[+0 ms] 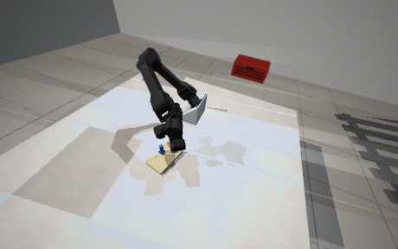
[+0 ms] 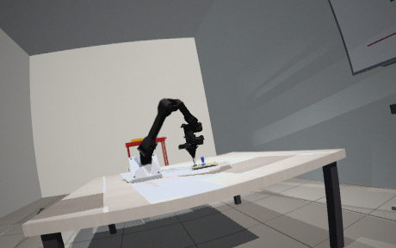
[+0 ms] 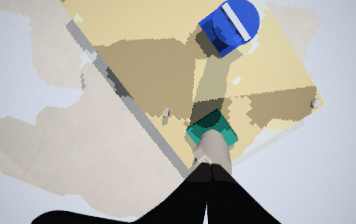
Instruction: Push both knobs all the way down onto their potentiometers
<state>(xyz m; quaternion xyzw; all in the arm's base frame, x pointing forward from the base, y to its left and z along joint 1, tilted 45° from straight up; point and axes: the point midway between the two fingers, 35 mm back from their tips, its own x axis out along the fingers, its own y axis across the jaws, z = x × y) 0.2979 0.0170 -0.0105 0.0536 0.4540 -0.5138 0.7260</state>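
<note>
Now: gripper tip 1 cm above the grey knob. From my gripper tip the other things lie so: blue knob (4 cm ahead, 5 cm to the right, 1 cm below).
</note>
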